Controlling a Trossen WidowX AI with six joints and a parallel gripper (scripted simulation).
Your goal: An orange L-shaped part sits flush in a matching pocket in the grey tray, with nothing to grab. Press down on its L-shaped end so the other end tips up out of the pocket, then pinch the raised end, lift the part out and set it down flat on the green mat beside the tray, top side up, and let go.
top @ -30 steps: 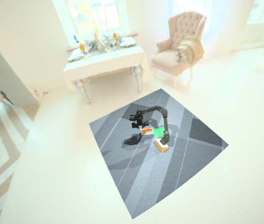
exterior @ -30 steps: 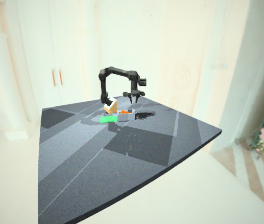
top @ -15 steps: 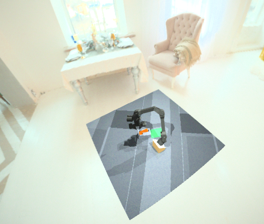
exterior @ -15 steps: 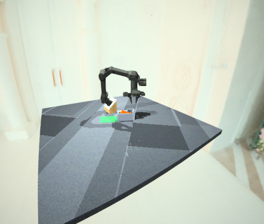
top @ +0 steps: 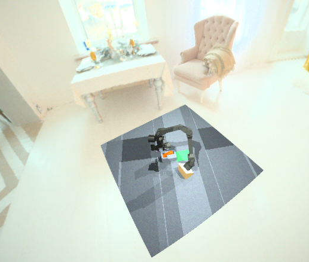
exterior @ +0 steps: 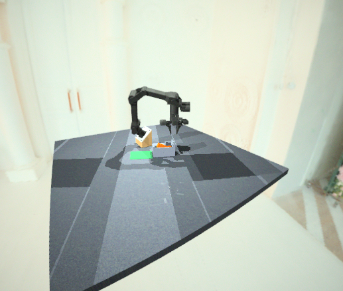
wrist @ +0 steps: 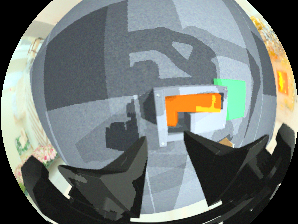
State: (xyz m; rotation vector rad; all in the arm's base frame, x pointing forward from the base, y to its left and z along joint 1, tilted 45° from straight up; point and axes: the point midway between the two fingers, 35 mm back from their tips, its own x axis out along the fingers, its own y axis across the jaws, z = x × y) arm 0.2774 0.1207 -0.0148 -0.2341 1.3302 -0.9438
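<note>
My gripper tip is now 20 mm past the orange L-shaped part, 40 mm to the left of it and 100 mm above it. The rest, counted from my gripper tip: green mat (110 mm behind, 200 mm to the right, 160 mm below).
</note>
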